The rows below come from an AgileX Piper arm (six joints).
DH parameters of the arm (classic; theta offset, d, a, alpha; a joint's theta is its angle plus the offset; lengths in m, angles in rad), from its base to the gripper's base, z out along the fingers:
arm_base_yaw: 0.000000 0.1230 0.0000 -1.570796
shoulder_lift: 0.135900 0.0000 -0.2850 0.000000
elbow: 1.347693 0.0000 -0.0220 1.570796
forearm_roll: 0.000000 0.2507 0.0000 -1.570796
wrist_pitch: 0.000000 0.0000 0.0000 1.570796
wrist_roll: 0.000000 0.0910 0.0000 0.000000
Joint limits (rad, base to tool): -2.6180..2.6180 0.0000..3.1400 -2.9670..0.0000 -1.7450..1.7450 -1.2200..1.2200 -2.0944..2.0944
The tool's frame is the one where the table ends.
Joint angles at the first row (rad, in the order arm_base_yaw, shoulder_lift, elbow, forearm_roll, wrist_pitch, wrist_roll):
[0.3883 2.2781 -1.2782 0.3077 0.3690 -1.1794]
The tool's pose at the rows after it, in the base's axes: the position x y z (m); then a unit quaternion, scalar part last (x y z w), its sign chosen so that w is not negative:
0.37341 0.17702 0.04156 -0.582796 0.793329 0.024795 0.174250
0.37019 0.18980 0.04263 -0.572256 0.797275 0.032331 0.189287
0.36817 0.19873 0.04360 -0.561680 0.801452 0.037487 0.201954
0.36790 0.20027 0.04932 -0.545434 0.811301 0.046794 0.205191
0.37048 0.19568 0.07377 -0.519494 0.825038 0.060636 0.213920
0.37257 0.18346 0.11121 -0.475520 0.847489 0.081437 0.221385
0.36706 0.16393 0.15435 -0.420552 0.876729 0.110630 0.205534
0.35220 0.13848 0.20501 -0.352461 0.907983 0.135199 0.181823
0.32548 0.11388 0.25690 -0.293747 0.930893 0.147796 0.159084
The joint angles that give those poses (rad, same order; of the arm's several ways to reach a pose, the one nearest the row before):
[0.4159 2.2800 -1.2782 0.3686 0.3447 -1.1794]
[0.4458 2.2800 -1.2782 0.4226 0.3168 -1.1794]
[0.4668 2.2800 -1.2782 0.4668 0.2920 -1.1794]
[0.4680 2.2661 -1.2782 0.4905 0.3026 -1.1585]
[0.4503 2.2047 -1.2782 0.4957 0.3520 -1.1082]
[0.4139 2.1092 -1.2782 0.4892 0.4382 -1.0135]
[0.3639 1.9928 -1.2782 0.4615 0.5898 -0.8710]
[0.3059 1.8494 -1.2782 0.4211 0.7736 -0.6919]
[0.2564 1.6911 -1.2782 0.3784 0.9640 -0.5284]

